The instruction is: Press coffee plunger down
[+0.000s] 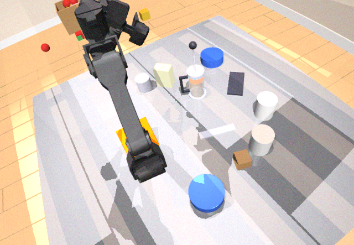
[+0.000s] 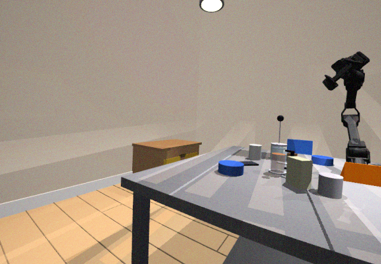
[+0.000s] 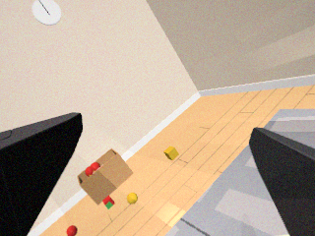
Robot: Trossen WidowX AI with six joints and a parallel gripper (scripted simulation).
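Right now my gripper tip is 37 cm above the coffee press, 20 cm short of it and 1 cm to the left of it. The rest, counted from my gripper tip: dark flat plate: 50 cm below, 39 cm ahead, 8 cm to the right; white strip: 50 cm below, 25 cm to the right, 16 cm ahead; pale yellow block: 45 cm below, 13 cm to the left, 12 cm ahead.
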